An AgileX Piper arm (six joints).
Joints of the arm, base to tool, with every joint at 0 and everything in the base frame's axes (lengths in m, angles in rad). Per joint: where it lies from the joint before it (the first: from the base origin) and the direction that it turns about. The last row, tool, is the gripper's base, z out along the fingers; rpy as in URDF.
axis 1: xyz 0 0 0.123 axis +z
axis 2: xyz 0 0 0 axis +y
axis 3: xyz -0.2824 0 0.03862 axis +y
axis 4: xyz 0.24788 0 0.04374 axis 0.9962 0 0.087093
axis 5: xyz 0 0 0 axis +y
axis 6: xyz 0.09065 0 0.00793 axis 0.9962 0 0.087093
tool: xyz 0 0 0 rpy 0 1.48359 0
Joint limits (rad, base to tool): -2.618..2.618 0..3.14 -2.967..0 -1.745..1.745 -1.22..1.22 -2.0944..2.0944
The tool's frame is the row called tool.
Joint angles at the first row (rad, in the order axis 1, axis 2, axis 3, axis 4, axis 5, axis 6):
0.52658, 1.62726, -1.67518, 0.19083, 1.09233, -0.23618
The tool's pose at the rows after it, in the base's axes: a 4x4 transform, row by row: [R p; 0 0 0 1], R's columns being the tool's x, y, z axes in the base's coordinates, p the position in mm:
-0.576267, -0.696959, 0.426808, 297.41; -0.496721, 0.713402, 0.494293, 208.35; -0.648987, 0.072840, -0.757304, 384.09; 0, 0, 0, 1
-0.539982, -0.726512, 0.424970, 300.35; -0.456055, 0.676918, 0.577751, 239.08; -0.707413, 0.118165, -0.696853, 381.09; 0, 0, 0, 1
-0.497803, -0.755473, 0.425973, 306.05; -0.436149, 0.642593, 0.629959, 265.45; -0.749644, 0.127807, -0.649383, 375.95; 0, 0, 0, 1
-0.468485, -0.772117, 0.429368, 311.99; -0.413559, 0.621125, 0.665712, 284.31; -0.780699, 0.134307, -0.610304, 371.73; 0, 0, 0, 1
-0.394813, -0.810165, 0.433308, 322.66; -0.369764, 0.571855, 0.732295, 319.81; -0.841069, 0.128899, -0.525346, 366.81; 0, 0, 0, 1
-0.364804, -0.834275, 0.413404, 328.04; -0.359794, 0.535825, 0.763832, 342.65; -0.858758, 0.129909, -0.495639, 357.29; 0, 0, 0, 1
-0.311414, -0.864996, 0.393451, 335.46; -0.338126, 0.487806, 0.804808, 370.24; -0.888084, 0.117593, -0.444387, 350.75; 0, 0, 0, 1
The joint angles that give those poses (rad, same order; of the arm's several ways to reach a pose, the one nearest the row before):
0.56349, 1.64487, -1.67518, 0.22615, 1.01014, -0.23619
0.61922, 1.69718, -1.70719, 0.28652, 0.91406, -0.23749
0.66159, 1.75813, -1.75020, 0.32235, 0.83735, -0.25938
0.68669, 1.80924, -1.79004, 0.35220, 0.78004, -0.27908
0.72943, 1.91301, -1.89210, 0.41871, 0.68486, -0.34492
0.75475, 1.98778, -1.95996, 0.46560, 0.65413, -0.39205
0.78096, 2.09050, -2.08450, 0.52256, 0.63146, -0.45708

